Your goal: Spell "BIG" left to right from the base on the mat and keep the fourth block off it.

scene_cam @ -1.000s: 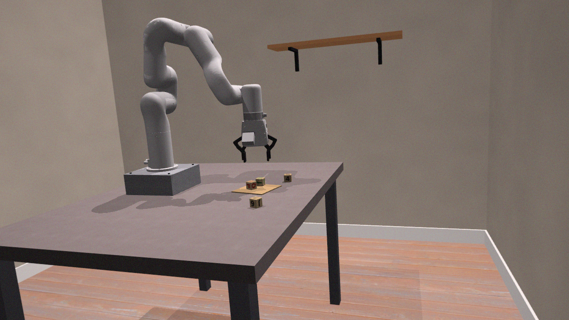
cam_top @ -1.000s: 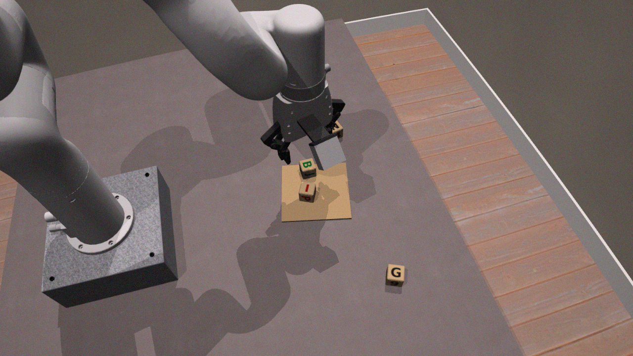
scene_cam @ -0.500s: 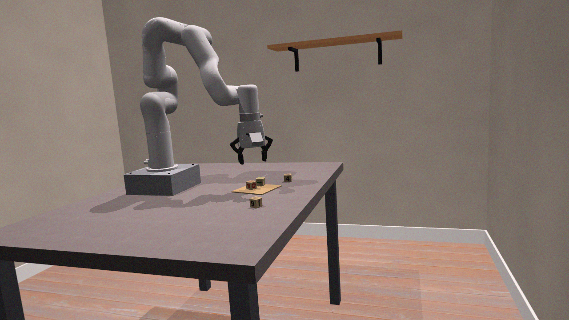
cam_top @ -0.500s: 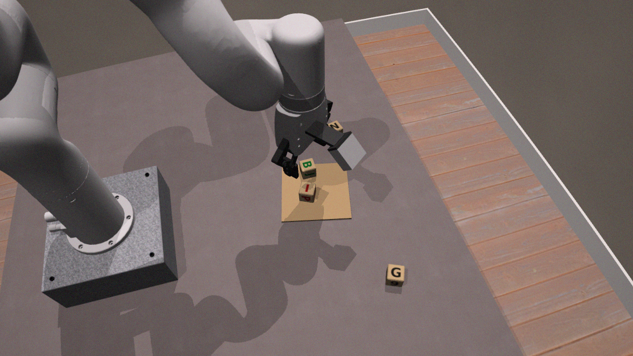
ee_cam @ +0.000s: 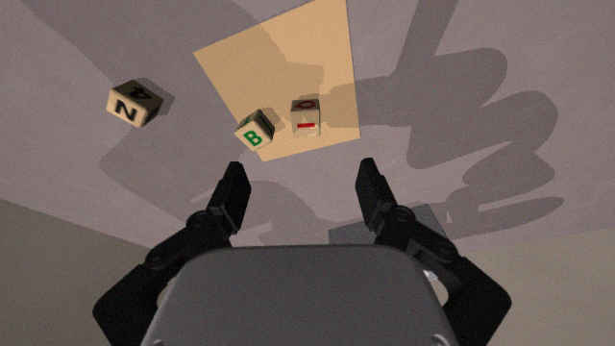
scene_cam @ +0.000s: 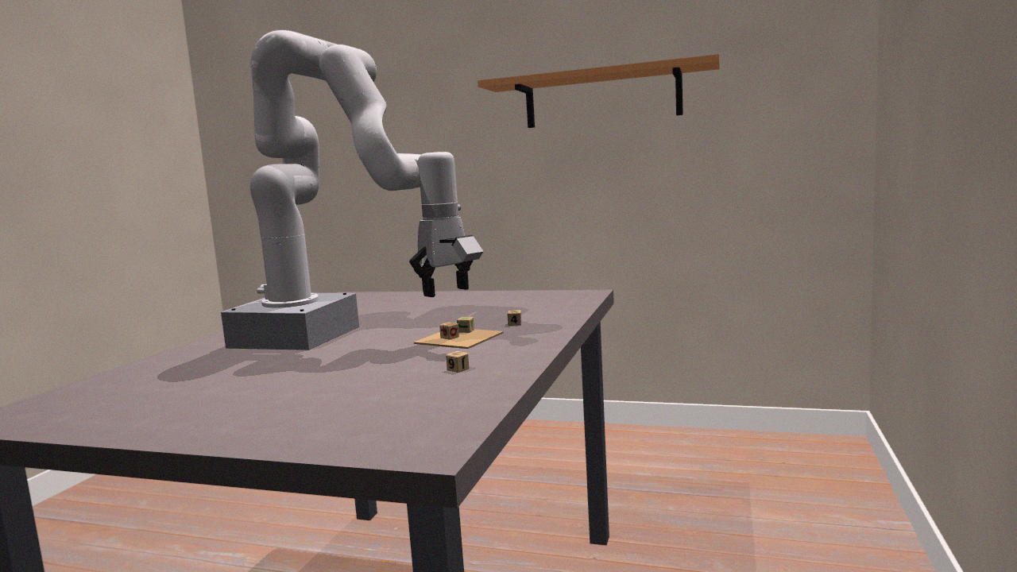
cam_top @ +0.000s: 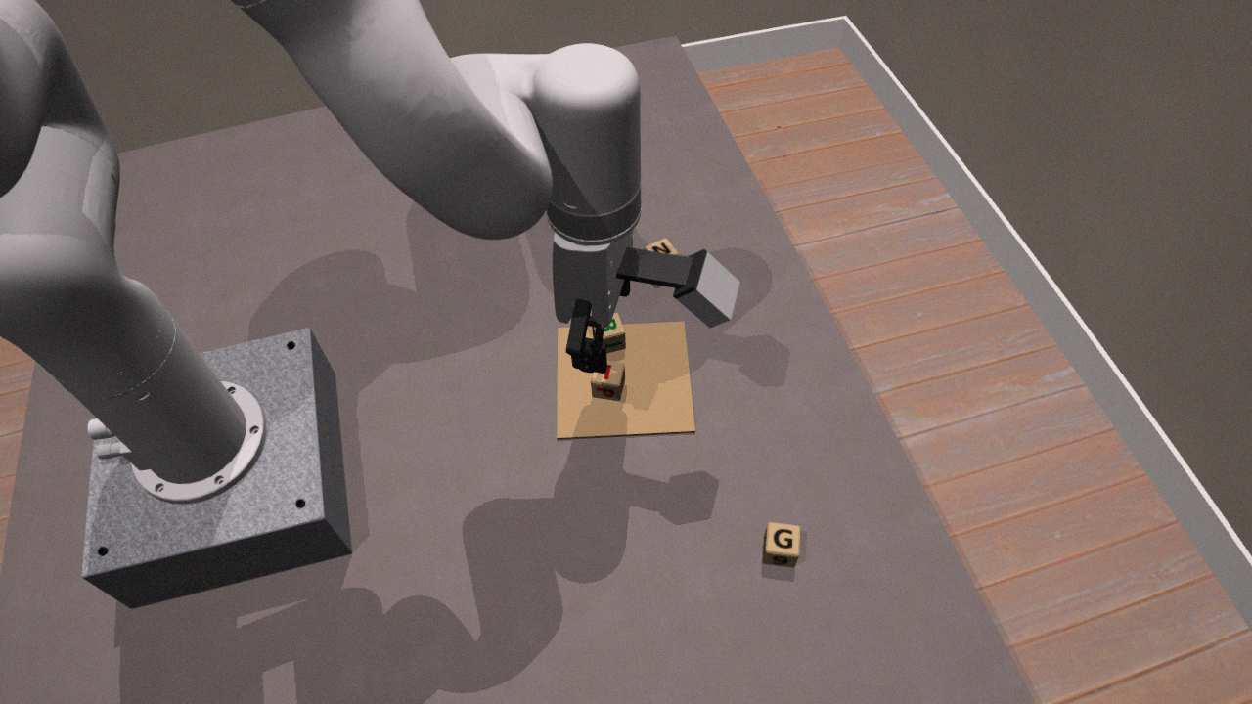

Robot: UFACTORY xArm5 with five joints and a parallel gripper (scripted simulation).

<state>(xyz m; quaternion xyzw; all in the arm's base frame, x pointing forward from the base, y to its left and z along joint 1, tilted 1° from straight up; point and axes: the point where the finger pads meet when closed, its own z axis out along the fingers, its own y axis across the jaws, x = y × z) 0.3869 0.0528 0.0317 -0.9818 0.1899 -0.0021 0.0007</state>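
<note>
Now: the tan mat 2 cm ahead of my hand, 1 cm to the left of it and 11 cm below it. Also, from my hand: B block: 1 cm ahead, 6 cm to the left, 9 cm below; G block: 13 cm ahead, 21 cm to the right, 10 cm below.
</note>
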